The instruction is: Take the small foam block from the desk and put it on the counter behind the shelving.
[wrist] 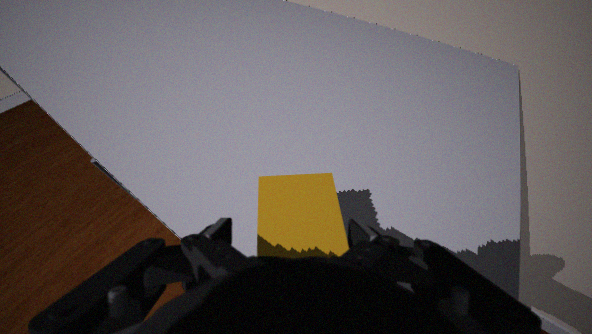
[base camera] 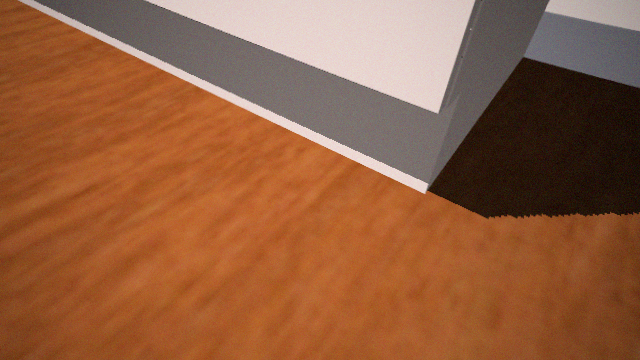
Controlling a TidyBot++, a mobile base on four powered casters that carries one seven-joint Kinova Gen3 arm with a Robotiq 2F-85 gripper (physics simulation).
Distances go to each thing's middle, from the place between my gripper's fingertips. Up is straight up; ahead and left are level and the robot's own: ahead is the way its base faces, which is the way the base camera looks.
Right now the yellow foam block [wrist: 299, 216] is 10 mm to the right of my hand and 10 mm below it.
